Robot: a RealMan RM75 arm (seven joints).
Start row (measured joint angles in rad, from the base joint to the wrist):
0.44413 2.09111 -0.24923 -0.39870 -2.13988 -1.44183 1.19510
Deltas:
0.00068 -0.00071 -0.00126 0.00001 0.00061 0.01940 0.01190
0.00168 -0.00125 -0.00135 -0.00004 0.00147 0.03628 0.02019
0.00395 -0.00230 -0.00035 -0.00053 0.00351 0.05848 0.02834
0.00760 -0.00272 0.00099 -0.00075 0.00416 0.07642 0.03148
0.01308 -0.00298 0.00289 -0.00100 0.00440 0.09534 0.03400
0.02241 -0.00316 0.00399 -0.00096 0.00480 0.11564 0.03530
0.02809 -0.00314 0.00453 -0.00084 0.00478 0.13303 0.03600
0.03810 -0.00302 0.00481 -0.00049 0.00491 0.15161 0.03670
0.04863 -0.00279 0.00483 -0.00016 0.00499 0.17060 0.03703
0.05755 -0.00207 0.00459 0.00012 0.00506 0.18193 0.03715
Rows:
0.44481 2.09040 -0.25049 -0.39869 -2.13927 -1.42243 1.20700
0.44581 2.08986 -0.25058 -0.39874 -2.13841 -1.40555 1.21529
0.44808 2.08881 -0.24958 -0.39923 -2.13637 -1.38335 1.22344
0.45173 2.08839 -0.24824 -0.39945 -2.13572 -1.36541 1.22658
0.45721 2.08813 -0.24634 -0.39970 -2.13548 -1.34649 1.22910
0.46654 2.08795 -0.24524 -0.39966 -2.13508 -1.32619 1.23040
0.47222 2.08797 -0.24470 -0.39954 -2.13510 -1.30880 1.23110
0.48223 2.08809 -0.24442 -0.39919 -2.13497 -1.29022 1.23180
0.49276 2.08832 -0.24440 -0.39886 -2.13489 -1.27123 1.23213
0.50168 2.08904 -0.24464 -0.39858 -2.13482 -1.25990 1.23225

